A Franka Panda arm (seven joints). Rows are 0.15 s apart.
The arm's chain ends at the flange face. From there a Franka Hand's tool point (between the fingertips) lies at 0.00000 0.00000 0.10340 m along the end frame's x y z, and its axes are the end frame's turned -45 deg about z.
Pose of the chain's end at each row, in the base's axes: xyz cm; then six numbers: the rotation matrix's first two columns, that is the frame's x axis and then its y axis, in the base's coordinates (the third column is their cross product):
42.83 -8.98 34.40 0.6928 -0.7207 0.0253 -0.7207 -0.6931 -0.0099
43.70 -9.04 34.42 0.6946 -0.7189 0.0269 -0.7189 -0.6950 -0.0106
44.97 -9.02 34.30 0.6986 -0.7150 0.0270 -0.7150 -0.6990 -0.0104
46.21 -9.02 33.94 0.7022 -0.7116 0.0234 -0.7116 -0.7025 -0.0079
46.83 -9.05 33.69 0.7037 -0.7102 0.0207 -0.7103 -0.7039 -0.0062
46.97 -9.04 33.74 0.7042 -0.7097 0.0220 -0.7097 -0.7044 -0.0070
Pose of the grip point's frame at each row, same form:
43.09 -9.10 24.06 0.9995 -0.0195 0.0249 -0.0197 -0.9997 0.0109
43.97 -9.16 24.08 0.9995 -0.0169 0.0265 -0.0172 -0.9998 0.0115
45.24 -9.14 23.96 0.9996 -0.0113 0.0264 -0.0116 -0.9998 0.0117
46.44 -9.13 23.60 0.9997 -0.0064 0.0221 -0.0066 -0.9999 0.0110
47.03 -9.16 23.35 0.9998 -0.0045 0.0190 -0.0047 -0.9999 0.0103
47.18 -9.15 23.40 0.9998 -0.0037 0.0205 -0.0039 -0.9999 0.0106

